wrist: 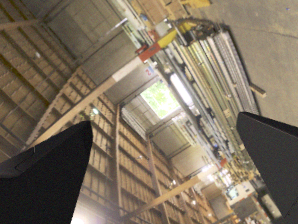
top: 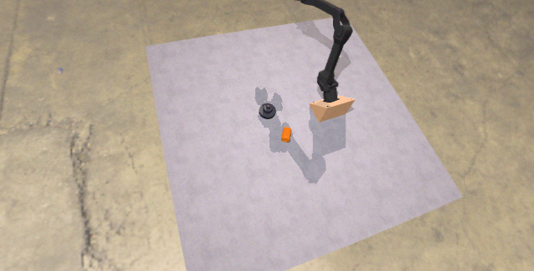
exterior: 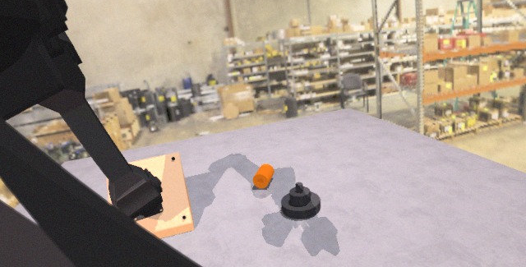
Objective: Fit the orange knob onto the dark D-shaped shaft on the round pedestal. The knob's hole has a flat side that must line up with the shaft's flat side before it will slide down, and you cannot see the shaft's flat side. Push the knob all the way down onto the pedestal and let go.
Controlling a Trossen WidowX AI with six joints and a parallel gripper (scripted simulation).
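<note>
Now: the orange knob 290 mm ahead of my gripper tip, 720 mm to the left of it and 360 mm below it. From my gripper tip the other things lie so: pedestal: 320 mm ahead, 560 mm to the left, 350 mm below.
</note>
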